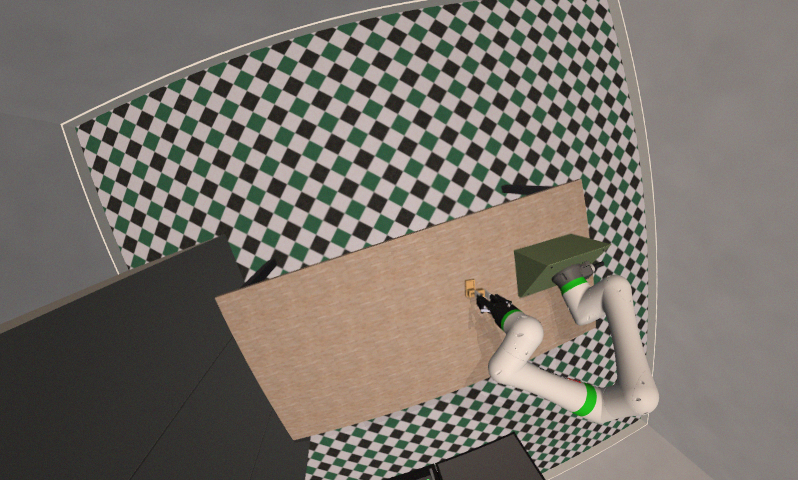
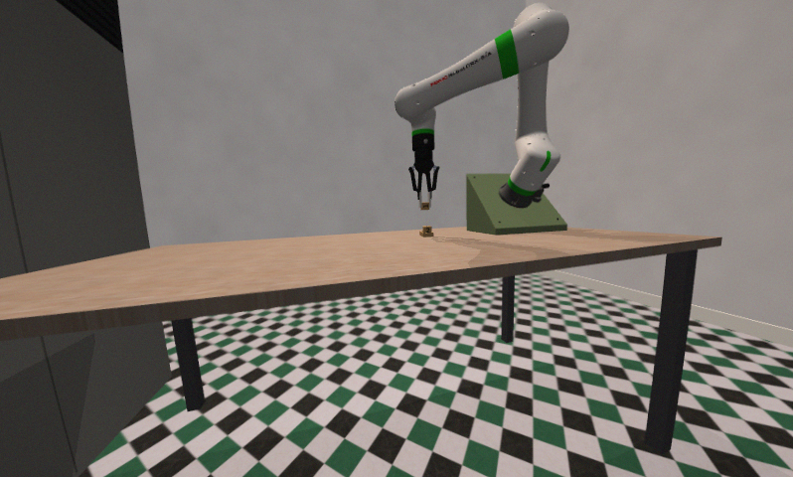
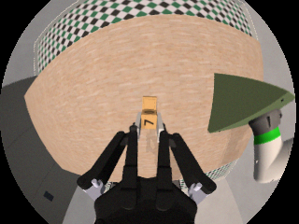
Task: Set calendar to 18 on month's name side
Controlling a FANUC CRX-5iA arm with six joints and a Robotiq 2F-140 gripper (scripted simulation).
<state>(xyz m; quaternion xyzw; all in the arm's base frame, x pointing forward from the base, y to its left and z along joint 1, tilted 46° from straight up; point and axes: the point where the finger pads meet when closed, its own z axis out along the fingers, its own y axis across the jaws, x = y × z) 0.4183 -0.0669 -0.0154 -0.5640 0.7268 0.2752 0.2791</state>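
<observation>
My hand is 140 mm above the tray and 20 mm to the right of it.
</observation>
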